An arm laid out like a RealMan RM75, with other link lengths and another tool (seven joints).
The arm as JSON. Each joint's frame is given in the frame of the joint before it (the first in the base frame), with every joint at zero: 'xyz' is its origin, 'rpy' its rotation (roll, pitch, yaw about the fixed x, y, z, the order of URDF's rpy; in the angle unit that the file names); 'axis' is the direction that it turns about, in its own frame. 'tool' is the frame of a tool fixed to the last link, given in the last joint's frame.
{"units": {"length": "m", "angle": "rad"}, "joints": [
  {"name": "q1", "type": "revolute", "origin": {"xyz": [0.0, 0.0, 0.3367], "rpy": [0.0, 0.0, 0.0]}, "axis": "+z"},
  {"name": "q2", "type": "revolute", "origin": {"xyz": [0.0, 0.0, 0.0], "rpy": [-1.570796, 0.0, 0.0]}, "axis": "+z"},
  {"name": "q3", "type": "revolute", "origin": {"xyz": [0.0, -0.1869, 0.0], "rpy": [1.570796, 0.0, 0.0]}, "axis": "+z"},
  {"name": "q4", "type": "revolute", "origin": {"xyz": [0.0, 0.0, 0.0], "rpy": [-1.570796, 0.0, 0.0]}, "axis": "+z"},
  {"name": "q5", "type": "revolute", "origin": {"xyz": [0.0, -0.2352, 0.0], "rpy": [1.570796, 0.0, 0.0]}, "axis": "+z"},
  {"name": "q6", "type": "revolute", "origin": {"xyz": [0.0, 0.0, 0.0], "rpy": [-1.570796, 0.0, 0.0]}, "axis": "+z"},
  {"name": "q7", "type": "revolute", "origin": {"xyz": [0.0, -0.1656, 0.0], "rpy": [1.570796, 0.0, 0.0]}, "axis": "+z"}
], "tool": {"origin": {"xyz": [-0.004, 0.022, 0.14], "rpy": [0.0, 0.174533, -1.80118]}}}
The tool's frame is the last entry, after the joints.
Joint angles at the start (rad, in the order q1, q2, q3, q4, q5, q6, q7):
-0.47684 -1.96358 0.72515 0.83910 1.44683 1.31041 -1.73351
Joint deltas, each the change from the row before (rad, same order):
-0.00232 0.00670 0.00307 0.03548 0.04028 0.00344 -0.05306
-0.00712 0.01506 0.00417 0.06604 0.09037 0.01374 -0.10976
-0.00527 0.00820 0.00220 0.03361 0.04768 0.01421 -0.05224
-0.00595 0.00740 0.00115 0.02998 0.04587 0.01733 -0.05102
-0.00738 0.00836 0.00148 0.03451 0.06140 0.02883 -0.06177
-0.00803 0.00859 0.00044 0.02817 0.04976 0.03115 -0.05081
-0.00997 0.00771 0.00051 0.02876 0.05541 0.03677 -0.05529
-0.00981 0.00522 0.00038 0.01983 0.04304 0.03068 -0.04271
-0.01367 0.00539 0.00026 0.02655 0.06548 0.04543 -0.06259
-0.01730 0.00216 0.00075 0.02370 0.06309 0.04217 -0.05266
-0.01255 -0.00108 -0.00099 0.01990 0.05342 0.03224 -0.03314
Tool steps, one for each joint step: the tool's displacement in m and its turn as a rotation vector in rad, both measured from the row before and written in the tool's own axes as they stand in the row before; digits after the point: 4 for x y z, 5 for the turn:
-0.0022 -0.0003 0.0005 0.03337 0.00527 0.00451
-0.0024 -0.0034 0.0001 0.07512 0.01943 0.00685
-0.0020 -0.0027 -0.0004 0.04085 0.00932 0.00891
-0.0018 -0.0034 -0.0006 0.04064 0.00952 0.00500
-0.0016 -0.0074 -0.0012 0.05797 0.01414 0.00543
-0.0020 -0.0063 -0.0018 0.05017 0.01063 0.00543
-0.0017 -0.0083 -0.0017 0.05744 0.01393 0.00240
-0.0014 -0.0070 -0.0010 0.04621 0.01122 -0.00066
0.0000 -0.0118 -0.0013 0.06954 0.02275 -0.00762
-0.0002 -0.0108 -0.0002 0.06345 0.02392 -0.00334
0.0018 -0.0089 0.0000 0.04713 0.02508 0.00129

